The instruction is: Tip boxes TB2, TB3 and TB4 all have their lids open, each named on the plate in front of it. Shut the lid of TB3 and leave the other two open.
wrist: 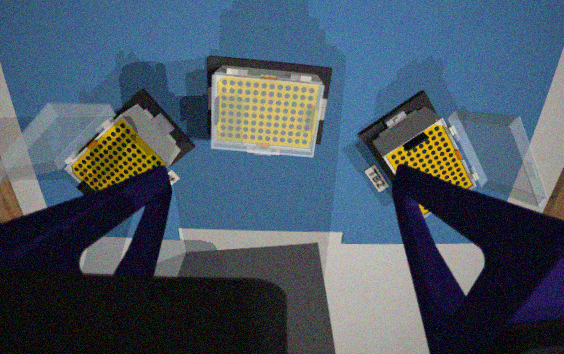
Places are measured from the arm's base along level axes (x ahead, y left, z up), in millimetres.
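Pixels of known places: gripper, between the fingertips: (281, 177).
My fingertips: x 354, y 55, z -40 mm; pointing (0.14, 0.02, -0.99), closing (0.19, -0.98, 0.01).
Ahead of a thing's pixels: the offset from my fingertips to its top centre. "spot": to the spot under its first point. Level surfaces: height alone.
The middle tip box {58 mm back, 7 mm left, 225 mm down} (267, 114), with a yellow rack, has its clear lid lying over the rack, which shows through it; its plate does not show. The right tip box {82 mm back, 218 mm right, 228 mm down} (436, 154) stands open, its clear lid {spot: 17 mm back, 257 mm right, 196 mm down} (500, 145) hinged out to the right; the plate TB2 {spot: 131 mm back, 172 mm right, 300 mm down} (376, 178) lies by it. The left tip box {148 mm back, 190 mm left, 228 mm down} (114, 155) stands open, its clear lid (55, 130) hinged out to the left; its plate {spot: 183 mm back, 129 mm left, 300 mm down} (173, 177) is mostly hidden by a finger. My gripper (281, 177) is wide open and empty, its fingertips apart in front of the middle box.
The boxes stand on dark bases on a blue mat {302 mm down} (260, 200). A pale surface {305 mm down} (380, 295) lies along the mat's near edge, with a dark grey area (305, 285) at the bottom middle. Wood shows at the far left and right edges.
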